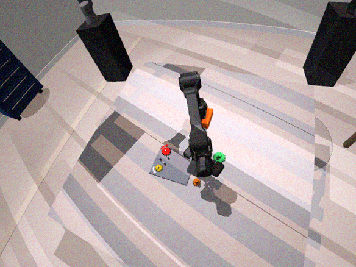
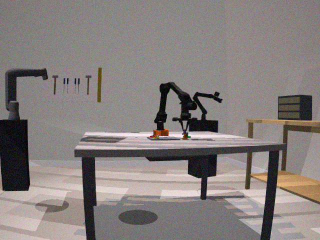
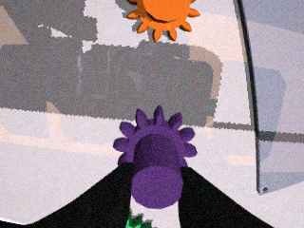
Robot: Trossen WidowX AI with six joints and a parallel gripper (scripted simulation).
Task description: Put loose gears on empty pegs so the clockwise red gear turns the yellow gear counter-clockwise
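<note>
Right now the yellow gear is 240 mm to the right of my gripper tip, 40 mm below it and 20 mm ahead of it. From my gripper tip the other things lie so: purple gear (10 mm below); then green gear (80 mm behind, 70 mm to the left, 40 mm below); then orange gear (60 mm ahead, 40 mm below, 30 mm to the right).
</note>
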